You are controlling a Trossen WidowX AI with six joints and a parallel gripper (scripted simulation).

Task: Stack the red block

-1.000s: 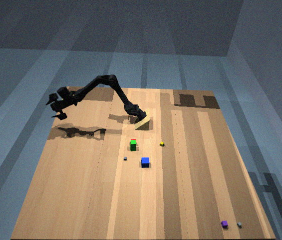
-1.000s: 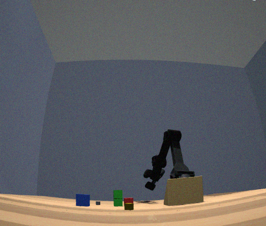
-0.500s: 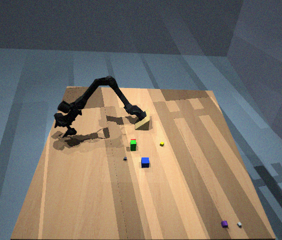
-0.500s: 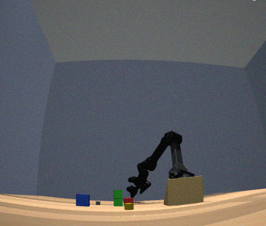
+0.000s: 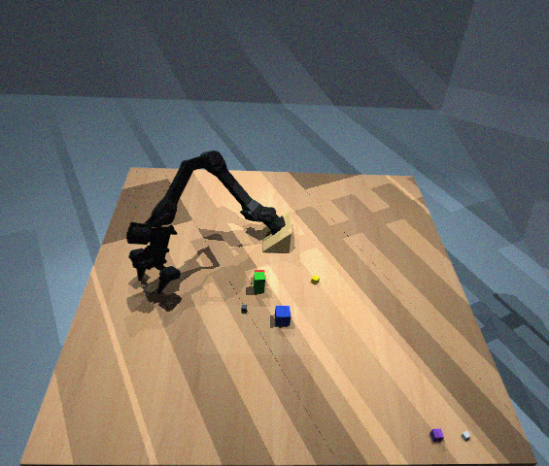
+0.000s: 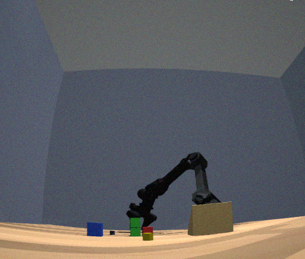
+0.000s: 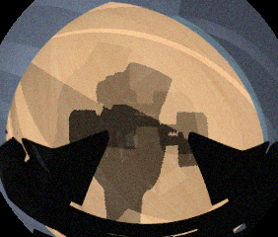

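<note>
My gripper tip is now 37 cm to the right of the red block, 1 cm below it and 1 cm past it. Round my gripper tip: small dark cube 31 cm to the left, 12 cm ahead; then blue cube 42 cm to the left, 17 cm ahead, 1 cm above; then small yellow cube 56 cm to the left, 2 cm ahead.
</note>
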